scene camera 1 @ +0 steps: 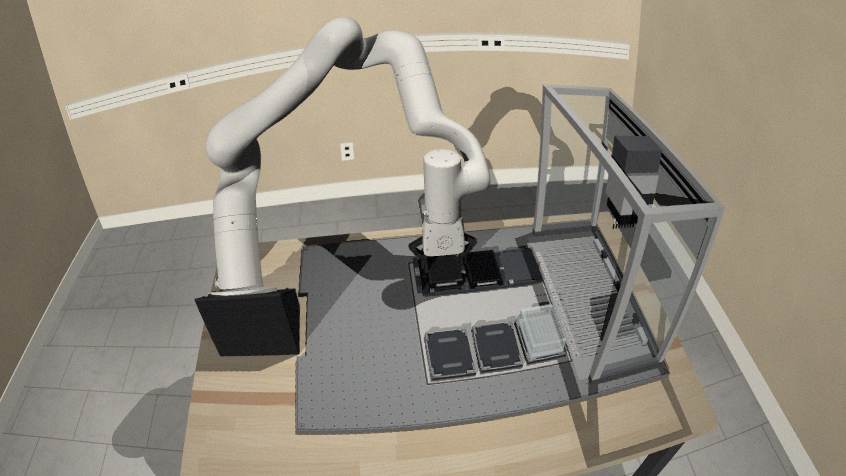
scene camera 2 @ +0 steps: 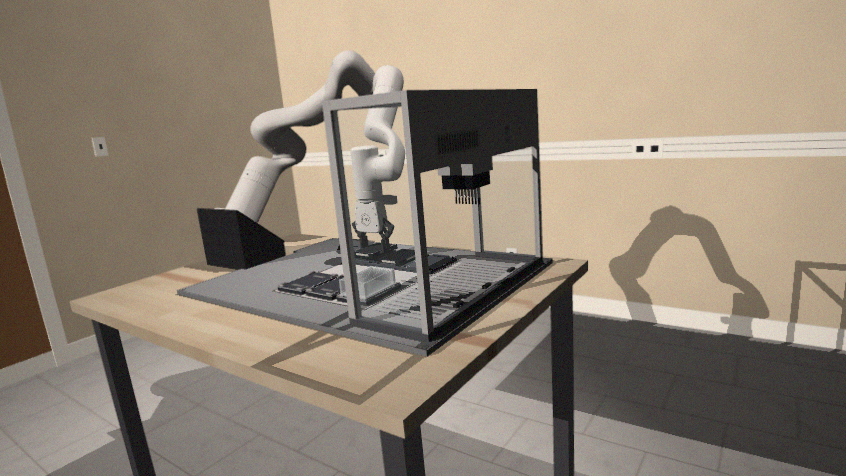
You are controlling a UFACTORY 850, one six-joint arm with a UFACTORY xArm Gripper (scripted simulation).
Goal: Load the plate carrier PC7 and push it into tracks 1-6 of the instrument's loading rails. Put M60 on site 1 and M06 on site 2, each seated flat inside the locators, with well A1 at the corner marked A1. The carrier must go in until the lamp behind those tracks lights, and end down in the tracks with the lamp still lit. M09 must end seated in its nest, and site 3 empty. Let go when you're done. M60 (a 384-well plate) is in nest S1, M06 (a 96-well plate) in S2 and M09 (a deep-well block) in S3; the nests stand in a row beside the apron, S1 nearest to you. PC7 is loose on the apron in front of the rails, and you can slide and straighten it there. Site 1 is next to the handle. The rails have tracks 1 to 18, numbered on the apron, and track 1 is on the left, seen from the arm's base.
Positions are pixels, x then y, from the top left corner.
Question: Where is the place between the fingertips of my gripper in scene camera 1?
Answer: At 443, 267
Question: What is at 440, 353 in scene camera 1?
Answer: A nest S1.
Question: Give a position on a frame post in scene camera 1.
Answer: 645, 216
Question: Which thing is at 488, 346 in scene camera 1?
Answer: A nest S2.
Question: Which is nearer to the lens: the plate carrier PC7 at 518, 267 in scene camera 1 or the clear deep-well block M09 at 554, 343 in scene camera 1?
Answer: The clear deep-well block M09.
